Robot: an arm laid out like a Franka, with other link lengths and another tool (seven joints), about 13 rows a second.
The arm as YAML. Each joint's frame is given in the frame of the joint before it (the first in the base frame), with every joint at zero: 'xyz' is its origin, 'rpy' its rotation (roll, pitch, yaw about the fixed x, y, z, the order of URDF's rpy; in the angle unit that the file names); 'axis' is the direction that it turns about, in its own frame. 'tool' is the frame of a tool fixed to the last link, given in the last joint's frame.
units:
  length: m
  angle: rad
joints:
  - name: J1
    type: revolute
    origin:
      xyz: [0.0, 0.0, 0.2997]
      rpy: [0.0, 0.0, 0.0]
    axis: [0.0, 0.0, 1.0]
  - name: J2
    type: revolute
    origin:
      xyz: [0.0, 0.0, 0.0]
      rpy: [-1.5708, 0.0, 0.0]
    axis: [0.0, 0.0, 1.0]
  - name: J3
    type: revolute
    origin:
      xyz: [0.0, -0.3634, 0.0]
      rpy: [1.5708, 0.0, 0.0]
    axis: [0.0, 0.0, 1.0]
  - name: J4
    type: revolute
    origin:
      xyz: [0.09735, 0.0, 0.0]
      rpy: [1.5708, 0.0, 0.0]
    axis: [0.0, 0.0, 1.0]
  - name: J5
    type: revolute
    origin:
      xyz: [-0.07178, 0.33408, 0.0]
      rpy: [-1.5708, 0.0, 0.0]
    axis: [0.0, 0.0, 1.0]
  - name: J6
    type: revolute
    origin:
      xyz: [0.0, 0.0, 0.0]
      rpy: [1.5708, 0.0, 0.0]
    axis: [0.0, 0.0, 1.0]
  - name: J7
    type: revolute
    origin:
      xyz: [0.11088, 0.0, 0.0]
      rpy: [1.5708, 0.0, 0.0]
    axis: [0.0, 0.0, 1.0]
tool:
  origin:
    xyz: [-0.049, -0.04, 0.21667]
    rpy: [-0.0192, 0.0, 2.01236]
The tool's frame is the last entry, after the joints.
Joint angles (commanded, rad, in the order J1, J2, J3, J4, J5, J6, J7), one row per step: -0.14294 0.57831 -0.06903 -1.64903 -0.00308 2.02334 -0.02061; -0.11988 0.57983 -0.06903 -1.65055 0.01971 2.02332 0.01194; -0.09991 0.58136 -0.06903 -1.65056 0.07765 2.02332 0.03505; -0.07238 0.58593 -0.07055 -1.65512 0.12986 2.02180 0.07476; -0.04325 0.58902 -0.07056 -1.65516 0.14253 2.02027 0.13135; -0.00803 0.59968 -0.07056 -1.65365 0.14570 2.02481 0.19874; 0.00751 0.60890 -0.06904 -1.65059 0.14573 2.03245 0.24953; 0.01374 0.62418 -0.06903 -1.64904 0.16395 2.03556 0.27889
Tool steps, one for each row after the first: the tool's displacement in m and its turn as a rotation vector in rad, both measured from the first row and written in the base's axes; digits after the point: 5 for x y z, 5 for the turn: 0.00389 0.01896 -0.00113 0.01144 -0.00059 -0.02276; 0.00930 0.04121 -0.00037 0.05196 -0.00684 -0.06086; 0.01272 0.06708 -0.00284 0.08475 -0.00014 -0.10595; 0.01595 0.08901 -0.00458 0.08313 0.00766 -0.14005; 0.01942 0.11333 -0.01092 0.07021 0.01717 -0.17308; 0.02325 0.12519 -0.01587 0.05896 0.01896 -0.20629; 0.02474 0.13257 -0.02413 0.06487 0.03140 -0.24067
